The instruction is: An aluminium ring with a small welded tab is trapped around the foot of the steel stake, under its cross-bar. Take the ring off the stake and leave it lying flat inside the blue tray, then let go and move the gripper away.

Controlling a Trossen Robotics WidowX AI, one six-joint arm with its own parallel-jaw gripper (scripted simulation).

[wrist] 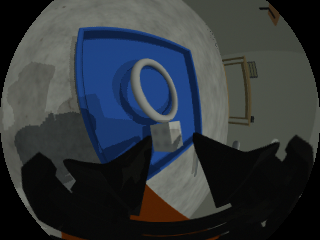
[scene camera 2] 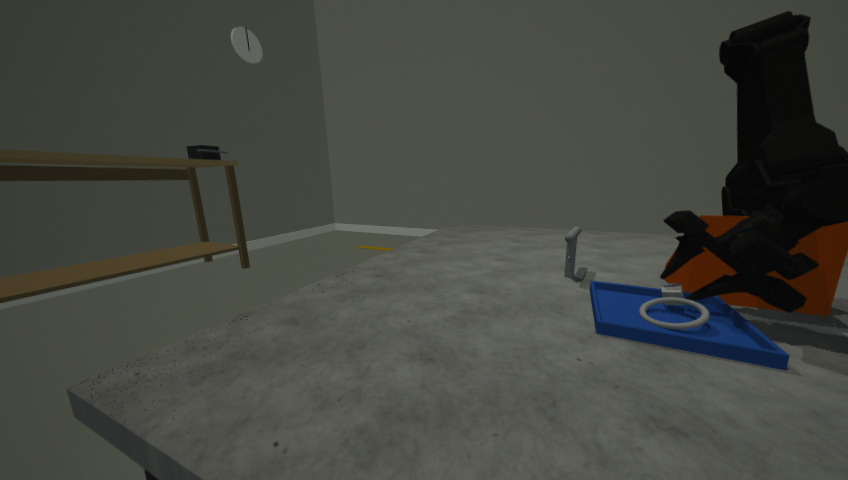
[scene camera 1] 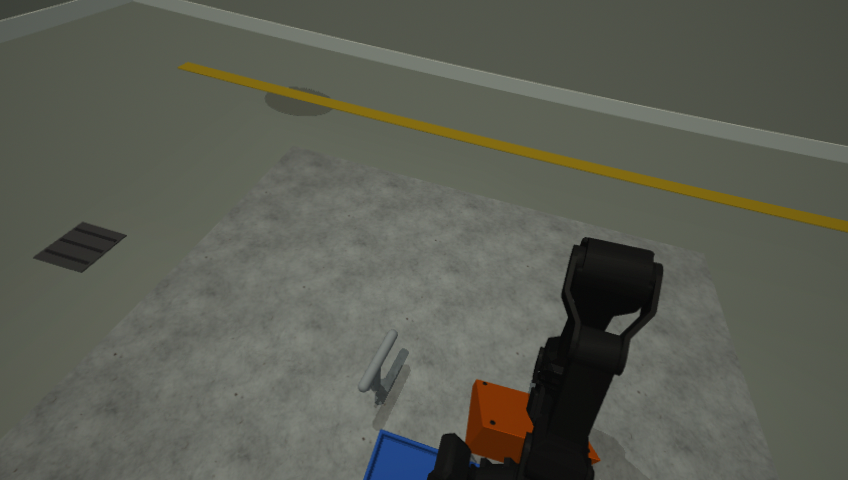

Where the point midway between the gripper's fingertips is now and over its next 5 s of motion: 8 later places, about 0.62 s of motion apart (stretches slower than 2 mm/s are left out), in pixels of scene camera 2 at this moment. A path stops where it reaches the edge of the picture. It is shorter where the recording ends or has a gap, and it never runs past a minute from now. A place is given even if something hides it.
My gripper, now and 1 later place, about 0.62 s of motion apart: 673,289; 680,247
